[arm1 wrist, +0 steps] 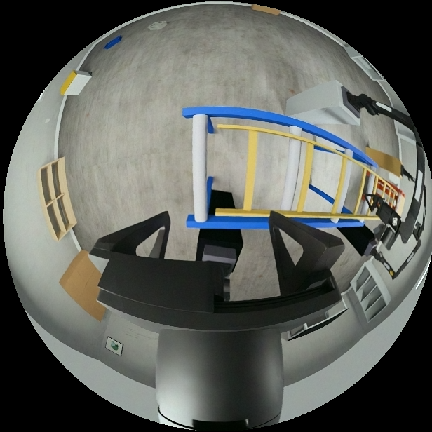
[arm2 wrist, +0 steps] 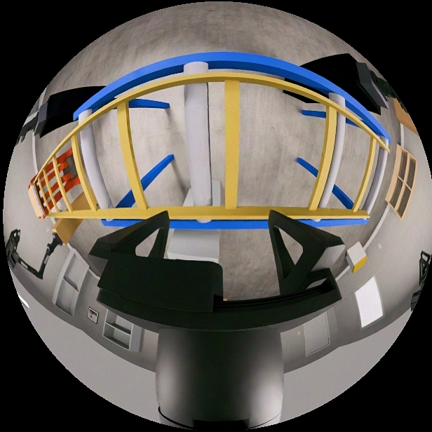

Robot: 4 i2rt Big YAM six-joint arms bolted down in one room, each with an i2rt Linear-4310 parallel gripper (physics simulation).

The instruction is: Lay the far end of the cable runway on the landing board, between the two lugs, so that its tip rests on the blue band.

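The yellow ladder-like cable runway (arm1 wrist: 250,170) (arm2 wrist: 231,145) lies along a blue stand with grey rollers (arm1 wrist: 200,170) (arm2 wrist: 197,140). Its far part runs over a red frame (arm2 wrist: 65,175) to a small pale board (arm2 wrist: 36,201). The contact of tip and board, the lugs and the blue band are too small to tell. My arm1 gripper (arm1 wrist: 220,215) is open and empty above the runway's near end. My arm2 gripper (arm2 wrist: 219,214) is open over the near yellow rail, which passes beneath the fingertips. Other arms show small at the edges; their finger states are unclear.
A white pedestal (arm1 wrist: 320,105) (arm2 wrist: 195,245) stands beside the blue stand. Black pedestals (arm1 wrist: 217,245) (arm2 wrist: 75,105) stand along its other side. Wooden shelving (arm1 wrist: 56,200) (arm2 wrist: 402,182) and grey shelving (arm1 wrist: 370,290) (arm2 wrist: 70,285) stand by the walls.
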